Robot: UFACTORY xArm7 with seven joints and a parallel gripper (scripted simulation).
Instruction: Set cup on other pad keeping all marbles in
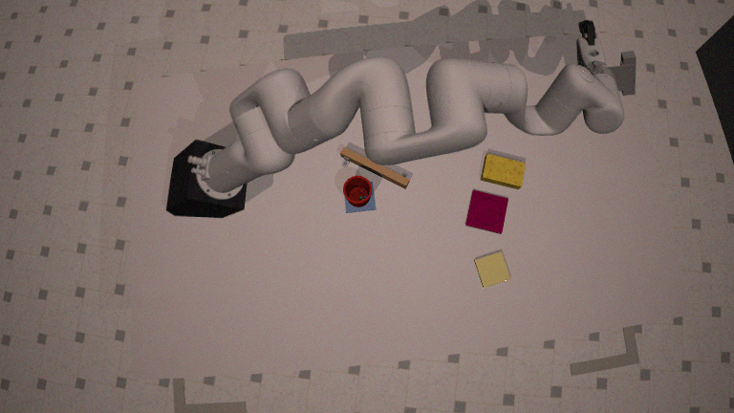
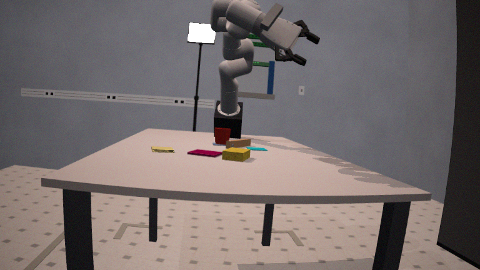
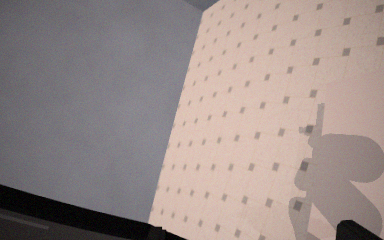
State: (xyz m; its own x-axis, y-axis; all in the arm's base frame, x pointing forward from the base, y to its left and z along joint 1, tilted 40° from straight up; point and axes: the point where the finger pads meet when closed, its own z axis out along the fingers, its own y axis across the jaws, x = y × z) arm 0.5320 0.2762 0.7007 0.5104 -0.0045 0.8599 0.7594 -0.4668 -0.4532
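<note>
My hand is 52 cm past the red cup, 34 cm above it and 28 cm to the left of it. The rest, counted from my hand: pale yellow square 47 cm to the right, 36 cm below, 16 cm behind; then wooden rail 48 cm behind, 35 cm below, 20 cm to the right; then yellow sponge block 35 cm below, 20 cm to the right, 13 cm behind.
</note>
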